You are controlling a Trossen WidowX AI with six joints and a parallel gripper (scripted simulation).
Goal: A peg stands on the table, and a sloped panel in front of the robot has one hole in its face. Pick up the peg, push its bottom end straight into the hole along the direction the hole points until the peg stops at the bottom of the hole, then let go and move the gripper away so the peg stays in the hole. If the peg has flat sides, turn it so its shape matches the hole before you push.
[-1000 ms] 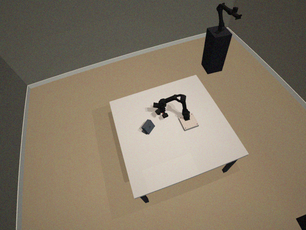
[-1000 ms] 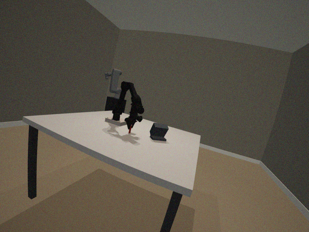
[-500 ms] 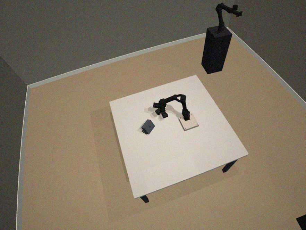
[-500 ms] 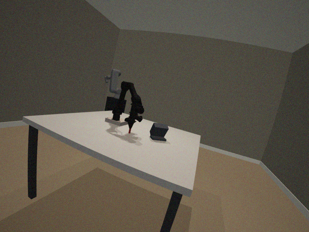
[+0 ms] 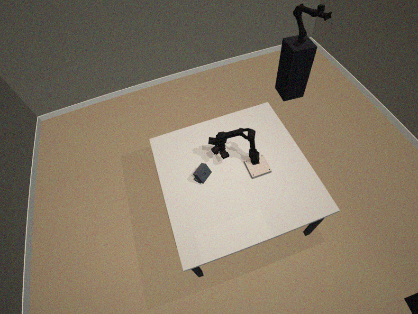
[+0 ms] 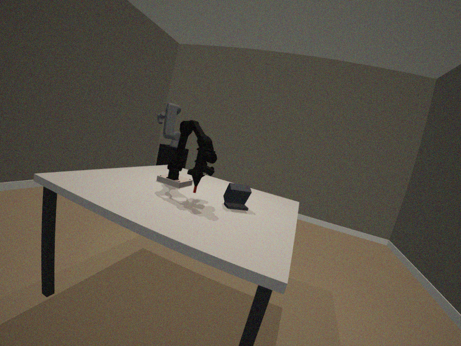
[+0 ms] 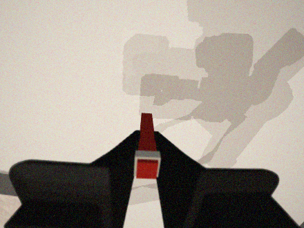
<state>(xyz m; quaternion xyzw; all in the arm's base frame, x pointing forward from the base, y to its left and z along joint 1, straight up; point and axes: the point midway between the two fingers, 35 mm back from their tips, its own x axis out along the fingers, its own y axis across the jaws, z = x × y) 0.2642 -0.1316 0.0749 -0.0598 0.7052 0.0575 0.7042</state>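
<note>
The sloped panel lies 210 mm ahead of my gripper tip and 130 mm to the left of it. Round my gripper tip: red square-sided peg (20 mm above).
</note>
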